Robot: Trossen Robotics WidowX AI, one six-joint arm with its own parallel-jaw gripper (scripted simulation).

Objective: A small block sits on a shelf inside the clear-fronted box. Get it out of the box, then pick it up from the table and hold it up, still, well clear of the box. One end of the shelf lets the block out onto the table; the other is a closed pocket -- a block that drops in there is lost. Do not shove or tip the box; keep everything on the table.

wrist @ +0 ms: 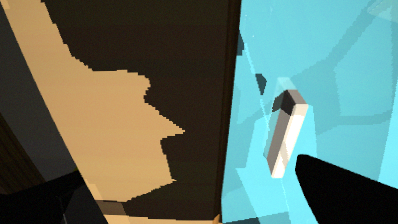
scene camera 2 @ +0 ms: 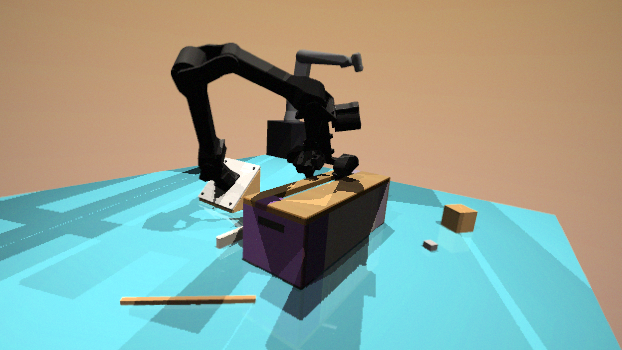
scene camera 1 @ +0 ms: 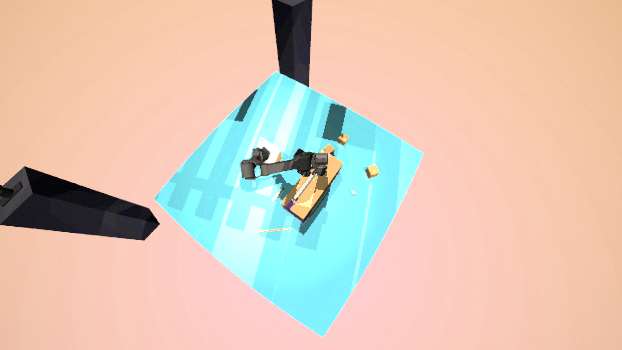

Labels:
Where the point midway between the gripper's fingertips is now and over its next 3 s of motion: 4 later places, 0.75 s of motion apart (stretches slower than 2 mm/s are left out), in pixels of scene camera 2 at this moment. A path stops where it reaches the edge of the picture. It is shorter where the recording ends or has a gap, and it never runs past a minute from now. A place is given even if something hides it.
My gripper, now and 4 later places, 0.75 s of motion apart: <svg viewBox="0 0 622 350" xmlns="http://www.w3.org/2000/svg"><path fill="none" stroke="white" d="M324 187L329 177L331 162L331 161L331 159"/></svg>

